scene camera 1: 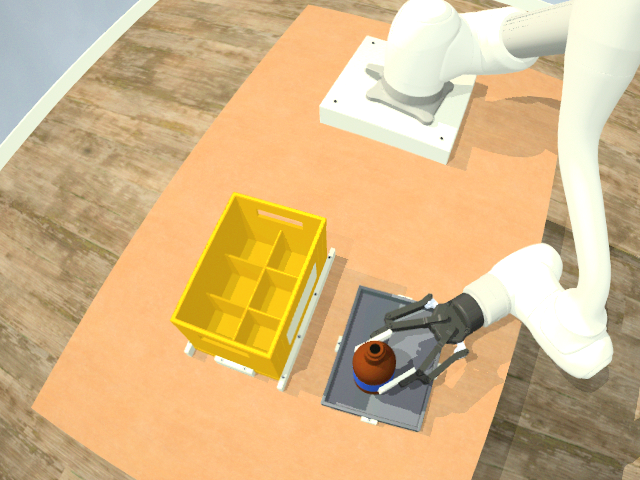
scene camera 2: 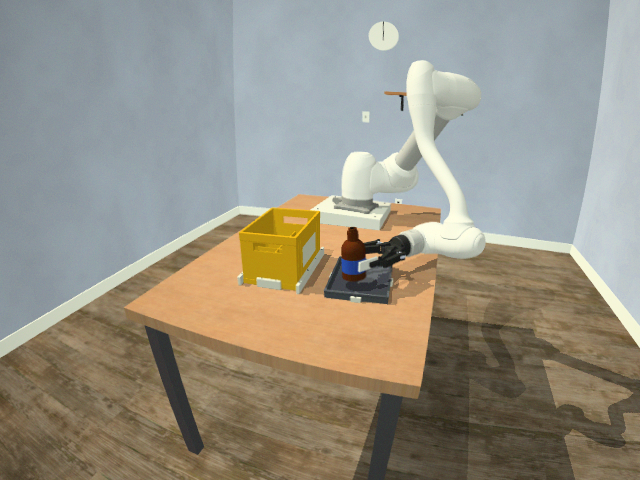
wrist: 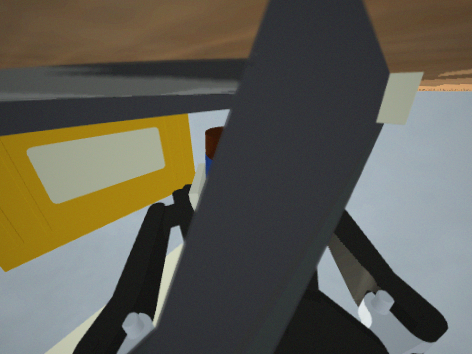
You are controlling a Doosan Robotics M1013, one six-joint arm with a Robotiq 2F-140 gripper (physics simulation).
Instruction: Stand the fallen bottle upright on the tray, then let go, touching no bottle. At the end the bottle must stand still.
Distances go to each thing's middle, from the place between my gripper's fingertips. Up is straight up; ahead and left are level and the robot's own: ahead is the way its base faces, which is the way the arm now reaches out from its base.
Labels:
Now: the brown bottle (scene camera 1: 374, 362) 2 cm above my hand, 1 cm to the left of it and 1 cm behind it.

